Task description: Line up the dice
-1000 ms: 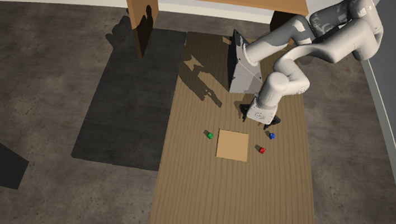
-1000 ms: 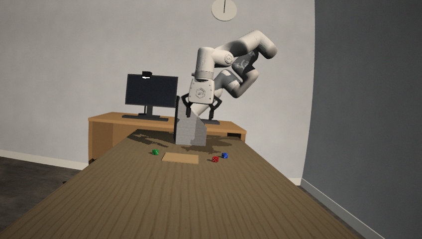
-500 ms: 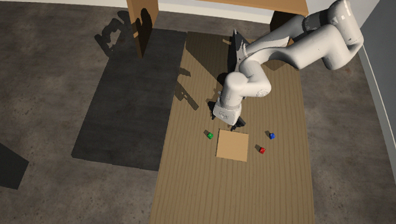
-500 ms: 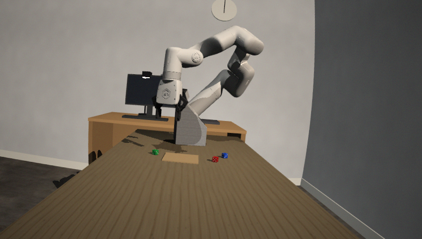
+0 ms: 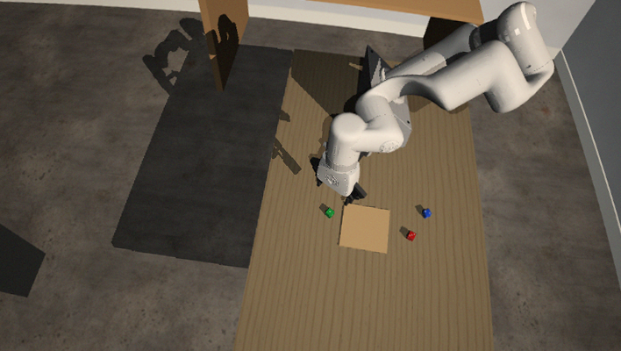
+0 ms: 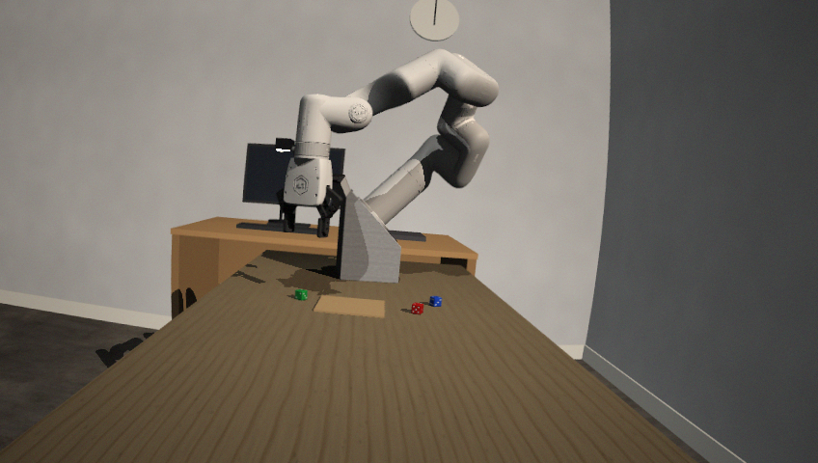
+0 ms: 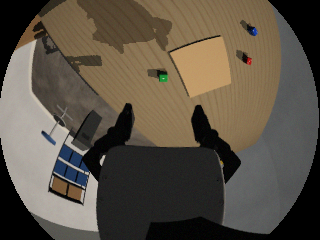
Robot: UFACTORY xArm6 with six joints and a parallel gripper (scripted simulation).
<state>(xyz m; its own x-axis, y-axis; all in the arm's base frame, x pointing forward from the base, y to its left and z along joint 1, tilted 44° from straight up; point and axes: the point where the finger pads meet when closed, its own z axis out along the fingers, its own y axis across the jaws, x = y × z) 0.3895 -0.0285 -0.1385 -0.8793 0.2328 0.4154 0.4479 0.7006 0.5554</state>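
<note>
The green die is 14 cm below my hand. From my hand the other things lie so: red die 3 cm ahead, 25 cm to the left, 14 cm below; tan mat 2 cm ahead, 11 cm to the left, 15 cm below; blue die 6 cm behind, 29 cm to the left, 14 cm below.
</note>
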